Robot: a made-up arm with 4 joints.
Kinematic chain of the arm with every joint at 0, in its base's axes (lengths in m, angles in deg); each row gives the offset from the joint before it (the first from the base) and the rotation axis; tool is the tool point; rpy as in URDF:
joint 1: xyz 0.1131 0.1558 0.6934 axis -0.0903 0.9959 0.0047
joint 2: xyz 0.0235 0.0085 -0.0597 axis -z
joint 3: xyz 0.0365 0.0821 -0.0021 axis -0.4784 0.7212 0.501
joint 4: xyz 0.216 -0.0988 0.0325 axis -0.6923 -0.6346 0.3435
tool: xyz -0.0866 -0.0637 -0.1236 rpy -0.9 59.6 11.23
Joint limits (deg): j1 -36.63..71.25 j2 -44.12..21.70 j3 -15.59..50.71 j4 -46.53..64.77
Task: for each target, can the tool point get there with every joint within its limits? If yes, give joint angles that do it. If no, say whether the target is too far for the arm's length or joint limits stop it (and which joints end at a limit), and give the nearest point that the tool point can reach.
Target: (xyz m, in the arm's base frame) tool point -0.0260 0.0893 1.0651
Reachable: no: joint limits stop it (at a limit: joint 1, joint 2, joint 3, joint 4) | nearest point 0.2698 0.1345 0.6884 | short by 0.481 m
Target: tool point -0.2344 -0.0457 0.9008
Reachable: no: joint limits stop it (at a limit: joint 1, joint 2, joint 3) | nearest point 0.0264 0.0153 0.5246 | short by 0.462 m
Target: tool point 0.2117 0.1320 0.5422
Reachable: yes | joints 15.96 9.68 -4.66 -35.39
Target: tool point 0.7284 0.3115 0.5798
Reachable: no: too far | nearest point 0.5002 0.2546 0.6219 | short by 0.239 m
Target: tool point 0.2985 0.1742 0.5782
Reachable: yes | joints -8.36 -21.40 -6.19 -18.13
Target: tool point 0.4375 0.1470 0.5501
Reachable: yes | joints 4.68 -24.60 9.87 51.69
